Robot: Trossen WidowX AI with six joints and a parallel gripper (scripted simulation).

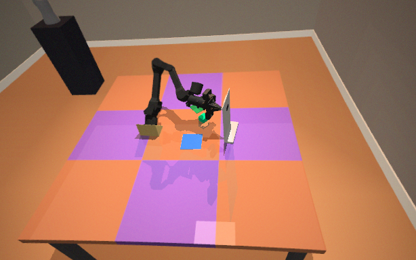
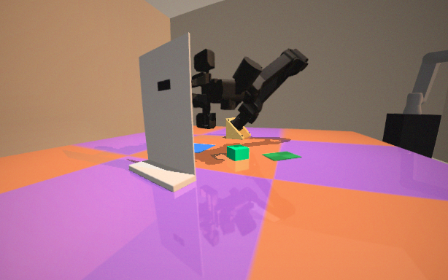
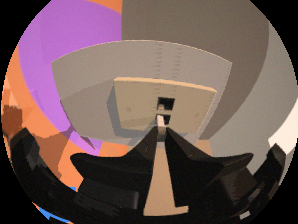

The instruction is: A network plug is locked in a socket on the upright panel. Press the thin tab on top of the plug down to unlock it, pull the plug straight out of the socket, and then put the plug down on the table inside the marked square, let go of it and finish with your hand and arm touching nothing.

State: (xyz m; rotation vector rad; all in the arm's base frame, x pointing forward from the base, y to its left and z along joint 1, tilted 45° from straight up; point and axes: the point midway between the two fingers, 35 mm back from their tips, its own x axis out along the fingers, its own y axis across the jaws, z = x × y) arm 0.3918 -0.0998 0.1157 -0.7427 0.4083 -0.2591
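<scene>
My gripper tip is now 18 cm past the blue square, 8 cm to the left of it and 18 cm above it. Round my gripper tip: upright grey panel: 4 cm ahead, 6 cm below; then network plug: 1 cm ahead; then green cube: 12 cm behind, 11 cm to the left, 17 cm below.
</scene>
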